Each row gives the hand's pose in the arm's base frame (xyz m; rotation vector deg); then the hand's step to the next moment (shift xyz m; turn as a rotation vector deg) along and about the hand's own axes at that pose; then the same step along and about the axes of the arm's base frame.
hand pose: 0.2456 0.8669 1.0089 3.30 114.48 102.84
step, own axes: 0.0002 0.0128 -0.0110 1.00 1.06 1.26
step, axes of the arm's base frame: -0.0074 -0.0083 0.0127 -0.73 1.66 0.65
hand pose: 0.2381 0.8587 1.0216 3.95 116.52 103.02
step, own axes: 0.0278 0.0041 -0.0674 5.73 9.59 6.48
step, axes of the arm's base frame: -0.0493 -0.0539 0.0011 -5.27 9.39 7.12
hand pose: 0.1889 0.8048 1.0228 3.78 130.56 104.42
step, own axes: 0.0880 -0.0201 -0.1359 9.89 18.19 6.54
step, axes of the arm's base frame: -0.1109 -0.1196 -0.0043 -10.20 12.14 14.83
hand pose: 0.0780 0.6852 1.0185 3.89 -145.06 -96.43
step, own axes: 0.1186 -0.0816 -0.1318 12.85 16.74 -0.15
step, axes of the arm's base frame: -0.1051 -0.1635 -0.0176 -12.45 5.16 16.24
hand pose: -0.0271 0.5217 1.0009 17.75 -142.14 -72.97
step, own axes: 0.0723 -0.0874 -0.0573 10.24 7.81 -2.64
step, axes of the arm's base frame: -0.0408 -0.1175 -0.0262 -8.71 -0.94 9.80
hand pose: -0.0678 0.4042 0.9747 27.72 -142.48 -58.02
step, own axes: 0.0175 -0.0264 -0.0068 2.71 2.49 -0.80
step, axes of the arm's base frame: -0.0074 -0.0298 -0.0104 -2.32 -0.02 2.96
